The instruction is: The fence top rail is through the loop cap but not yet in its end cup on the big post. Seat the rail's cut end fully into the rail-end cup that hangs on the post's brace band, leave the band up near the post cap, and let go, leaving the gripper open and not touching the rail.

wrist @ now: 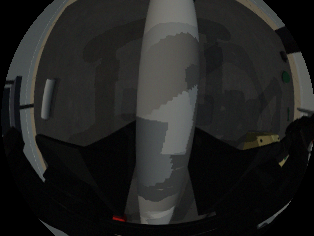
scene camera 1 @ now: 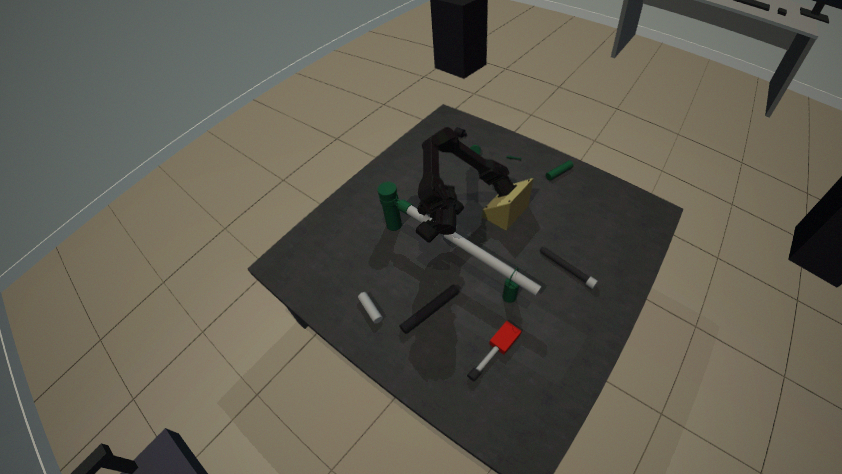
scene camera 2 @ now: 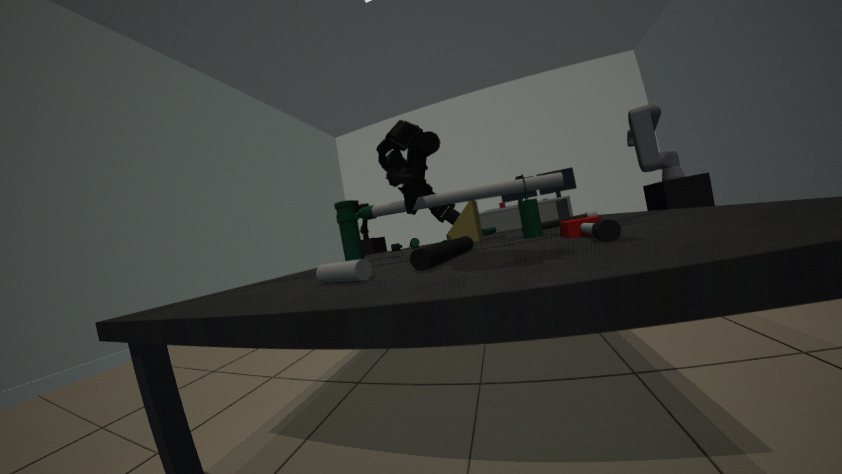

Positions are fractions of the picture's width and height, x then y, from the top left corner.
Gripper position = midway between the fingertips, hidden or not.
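Scene camera 2 shows the gripper (scene camera 2: 0.49,0.45) along with a big post (scene camera 2: 0.42,0.49), a dark rod (scene camera 2: 0.50,0.55) and a red-headed tool (scene camera 2: 0.72,0.49). The red-headed tool (scene camera 1: 0.60,0.71) is visible in another view too. While the gripper (wrist: 0.51,0.53) can be seen from the wrist, the wrist view does not show the dark rod, hidden by the gripper.
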